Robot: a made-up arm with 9 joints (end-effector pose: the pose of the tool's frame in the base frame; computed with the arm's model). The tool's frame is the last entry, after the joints.
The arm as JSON. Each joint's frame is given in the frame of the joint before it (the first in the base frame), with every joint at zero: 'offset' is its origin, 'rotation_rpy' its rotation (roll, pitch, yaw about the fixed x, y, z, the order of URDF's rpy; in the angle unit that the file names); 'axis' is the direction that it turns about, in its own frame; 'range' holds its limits. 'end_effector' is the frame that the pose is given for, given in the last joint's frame.
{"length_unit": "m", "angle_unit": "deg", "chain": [
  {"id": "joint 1", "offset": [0.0, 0.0, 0.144], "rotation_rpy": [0.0, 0.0, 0.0], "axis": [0.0, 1.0, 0.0], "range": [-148.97, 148.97]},
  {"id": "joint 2", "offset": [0.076, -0.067, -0.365], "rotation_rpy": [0.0, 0.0, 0.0], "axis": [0.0, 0.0, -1.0], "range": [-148.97, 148.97]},
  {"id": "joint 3", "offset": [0.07, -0.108, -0.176], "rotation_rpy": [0.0, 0.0, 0.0], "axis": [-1.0, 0.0, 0.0], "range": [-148.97, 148.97]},
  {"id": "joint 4", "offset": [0.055, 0.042, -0.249], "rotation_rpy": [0.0, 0.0, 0.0], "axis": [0.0, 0.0, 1.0], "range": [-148.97, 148.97]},
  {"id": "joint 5", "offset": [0.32, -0.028, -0.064], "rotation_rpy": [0.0, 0.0, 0.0], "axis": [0.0, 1.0, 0.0], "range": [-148.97, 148.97]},
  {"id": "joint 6", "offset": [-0.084, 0.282, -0.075], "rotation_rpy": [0.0, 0.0, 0.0], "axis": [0.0, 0.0, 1.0], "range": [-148.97, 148.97]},
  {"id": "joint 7", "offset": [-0.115, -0.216, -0.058], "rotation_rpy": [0.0, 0.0, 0.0], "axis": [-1.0, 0.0, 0.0], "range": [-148.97, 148.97]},
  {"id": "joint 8", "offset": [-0.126, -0.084, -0.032], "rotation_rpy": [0.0, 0.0, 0.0], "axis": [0.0, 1.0, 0.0], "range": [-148.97, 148.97]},
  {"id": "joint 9", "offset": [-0.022, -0.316, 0.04], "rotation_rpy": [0.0, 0.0, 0.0], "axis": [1.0, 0.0, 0.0], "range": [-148.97, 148.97]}
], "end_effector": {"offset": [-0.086, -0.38, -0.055], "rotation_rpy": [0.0, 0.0, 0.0]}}
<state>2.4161 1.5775 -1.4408 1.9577 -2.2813 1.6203 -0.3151 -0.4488 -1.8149</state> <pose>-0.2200 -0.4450 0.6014 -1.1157 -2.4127 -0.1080</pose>
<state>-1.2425 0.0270 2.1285 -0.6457 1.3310 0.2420 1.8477 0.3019 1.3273</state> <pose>0.3627 0.2395 0.5778 -0.5450 -0.1084 -2.2585</pose>
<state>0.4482 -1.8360 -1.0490 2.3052 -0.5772 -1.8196 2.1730 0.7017 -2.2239</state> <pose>-0.3503 -0.5507 -0.2975 -1.5938 -2.1064 0.8551</pose>
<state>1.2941 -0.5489 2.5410 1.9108 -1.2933 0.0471 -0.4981 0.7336 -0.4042</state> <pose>-0.1210 -0.7722 -1.1473 0.2306 -1.6568 -2.0475</pose>
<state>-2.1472 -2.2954 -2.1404 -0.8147 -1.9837 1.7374 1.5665 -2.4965 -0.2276</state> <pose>-0.0716 -0.0511 0.3228 -0.1693 0.0658 -1.1002</pose>
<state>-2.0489 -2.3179 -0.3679 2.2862 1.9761 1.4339 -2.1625 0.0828 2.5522</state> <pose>0.6196 -0.2150 0.3088 0.2725 -1.7380 0.0172</pose>
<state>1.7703 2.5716 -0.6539 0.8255 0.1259 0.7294 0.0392 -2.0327 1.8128</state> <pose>-0.5943 -0.8199 0.3724 0.8250 -0.0478 0.9459</pose>
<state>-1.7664 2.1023 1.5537 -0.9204 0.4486 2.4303 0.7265 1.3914 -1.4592</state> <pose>0.6789 -0.8636 -0.3557 -1.0902 0.8141 0.5547</pose>
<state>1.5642 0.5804 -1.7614 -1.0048 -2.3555 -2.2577 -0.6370 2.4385 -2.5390</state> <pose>-0.8892 -0.3459 -0.7437 -1.4658 0.7903 -1.3794</pose>
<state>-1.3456 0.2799 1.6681 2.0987 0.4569 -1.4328 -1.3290 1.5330 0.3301</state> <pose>-0.3225 -0.8477 -0.0107 0.3165 0.8155 -0.8510</pose>
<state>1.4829 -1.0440 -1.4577 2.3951 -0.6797 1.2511 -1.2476 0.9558 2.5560</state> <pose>-0.1391 0.0855 0.4372 -0.6468 -1.1041 -2.5792</pose>
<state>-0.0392 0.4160 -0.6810 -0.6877 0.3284 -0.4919 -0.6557 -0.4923 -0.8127</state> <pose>-0.2875 0.4929 -0.5872 0.3469 0.5398 -1.7022</pose>
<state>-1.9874 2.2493 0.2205 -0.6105 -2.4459 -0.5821 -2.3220 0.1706 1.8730</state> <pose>1.1626 -0.8266 0.0447 -0.1519 -1.7101 1.6003</pose>
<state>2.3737 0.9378 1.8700 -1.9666 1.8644 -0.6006 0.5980 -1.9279 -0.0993</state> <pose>-0.2095 0.6025 0.2152 -2.6825 0.4200 1.4789</pose>
